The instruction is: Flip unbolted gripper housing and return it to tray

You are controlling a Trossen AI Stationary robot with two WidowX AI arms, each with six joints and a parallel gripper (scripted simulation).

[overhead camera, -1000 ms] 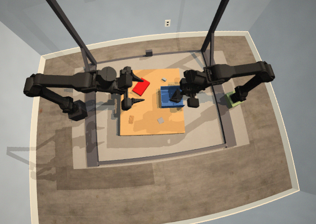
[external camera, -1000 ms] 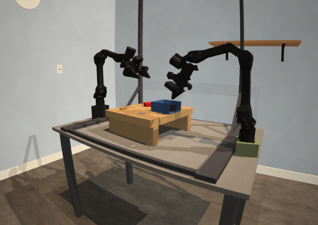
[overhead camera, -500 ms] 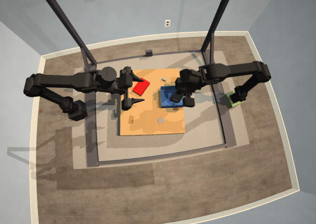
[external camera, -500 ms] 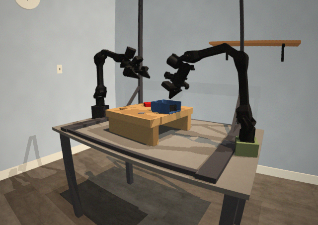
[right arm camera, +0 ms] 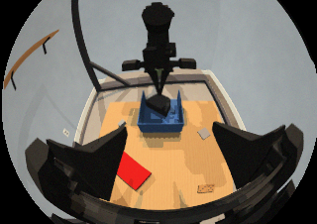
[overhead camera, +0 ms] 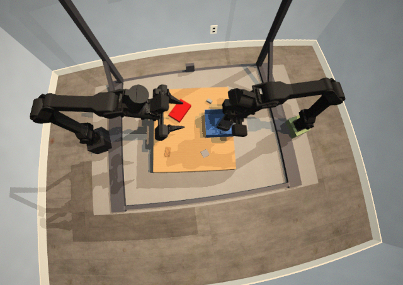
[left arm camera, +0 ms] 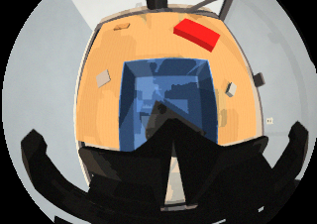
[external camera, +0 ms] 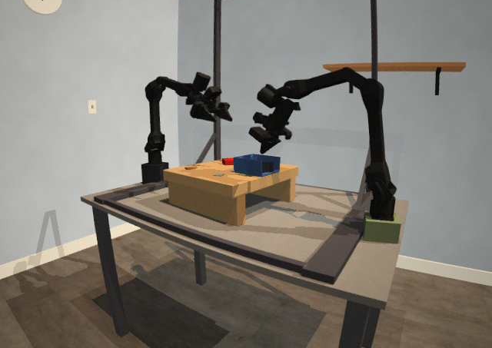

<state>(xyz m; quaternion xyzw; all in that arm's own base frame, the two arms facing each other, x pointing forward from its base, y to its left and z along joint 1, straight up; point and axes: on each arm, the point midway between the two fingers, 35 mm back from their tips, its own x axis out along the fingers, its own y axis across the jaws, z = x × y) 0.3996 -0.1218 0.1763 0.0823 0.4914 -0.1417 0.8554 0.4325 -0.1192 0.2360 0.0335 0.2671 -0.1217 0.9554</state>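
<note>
The dark gripper housing is 10 mm to the right of my left hand and 70 mm below it. The rest, counted from my left hand: orange wooden bench: 150 mm to the right, 150 mm below; blue tray: 60 mm to the right, 80 mm below.
</note>
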